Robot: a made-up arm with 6 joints.
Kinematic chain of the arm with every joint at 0, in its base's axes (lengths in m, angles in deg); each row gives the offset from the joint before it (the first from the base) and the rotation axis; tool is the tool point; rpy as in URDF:
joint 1: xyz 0 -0.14 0.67 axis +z
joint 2: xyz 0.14 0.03 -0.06 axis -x
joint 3: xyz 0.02 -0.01 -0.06 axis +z
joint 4: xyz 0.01 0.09 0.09 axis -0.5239 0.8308 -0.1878
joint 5: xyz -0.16 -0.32 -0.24 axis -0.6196 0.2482 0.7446
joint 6: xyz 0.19 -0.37 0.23 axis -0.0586 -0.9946 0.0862
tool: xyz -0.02 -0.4 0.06 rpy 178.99 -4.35 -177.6
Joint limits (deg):
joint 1: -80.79..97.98
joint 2: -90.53..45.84
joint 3: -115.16..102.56
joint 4: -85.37..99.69
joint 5: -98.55..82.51
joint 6: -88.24..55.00
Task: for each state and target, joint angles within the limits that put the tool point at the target. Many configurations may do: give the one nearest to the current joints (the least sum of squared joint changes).
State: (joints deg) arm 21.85 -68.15 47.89 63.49 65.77 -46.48
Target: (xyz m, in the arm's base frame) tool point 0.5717 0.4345 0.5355
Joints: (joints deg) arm 41.98 -69.62 32.23 72.97 63.42 -47.61
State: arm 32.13 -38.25 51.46 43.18 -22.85 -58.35
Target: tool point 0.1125 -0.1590 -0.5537
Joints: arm 34.08 -77.71 25.66 12.57 -47.07 -58.99
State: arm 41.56 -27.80 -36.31 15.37 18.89 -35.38
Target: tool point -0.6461 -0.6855 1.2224
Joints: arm 24.62 -11.21 -54.04 54.02 -39.53 -35.00
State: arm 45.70 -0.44 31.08 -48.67 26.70 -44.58
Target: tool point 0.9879 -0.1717 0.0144
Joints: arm 32.61 -11.27 24.26 -50.94 -11.23 -44.71
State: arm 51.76 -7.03 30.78 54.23 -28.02 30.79
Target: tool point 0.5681 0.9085 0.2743
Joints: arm 95.73 -31.32 70.62 17.47 -32.36 29.73
